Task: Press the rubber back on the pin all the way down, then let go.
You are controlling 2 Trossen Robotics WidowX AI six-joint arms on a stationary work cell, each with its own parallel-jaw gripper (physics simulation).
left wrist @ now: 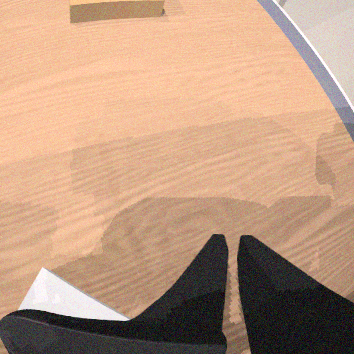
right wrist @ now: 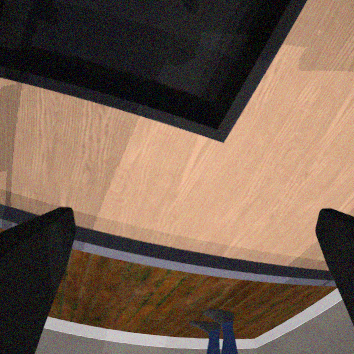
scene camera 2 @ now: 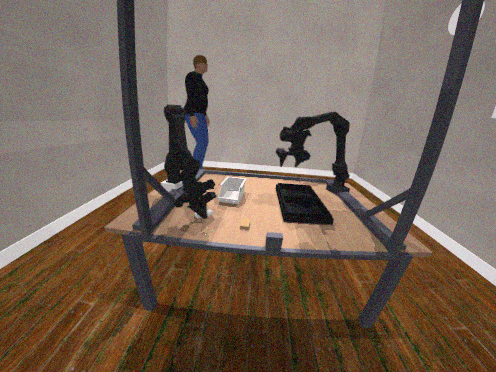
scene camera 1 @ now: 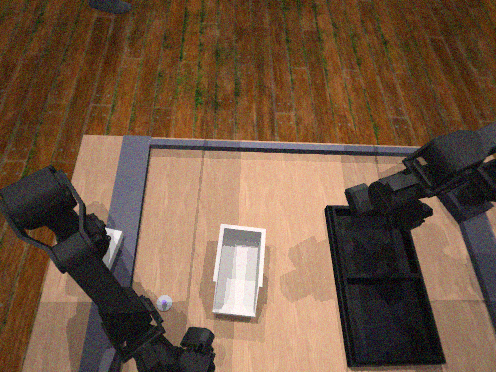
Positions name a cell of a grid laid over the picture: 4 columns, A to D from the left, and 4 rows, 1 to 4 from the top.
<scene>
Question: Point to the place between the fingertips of my left gripper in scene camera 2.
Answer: At B3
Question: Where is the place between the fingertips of my right gripper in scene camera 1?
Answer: C3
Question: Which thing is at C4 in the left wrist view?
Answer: My left gripper.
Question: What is my right gripper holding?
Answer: Nothing.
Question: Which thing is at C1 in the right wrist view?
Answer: A black tray.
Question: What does my left gripper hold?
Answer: Nothing.
</scene>
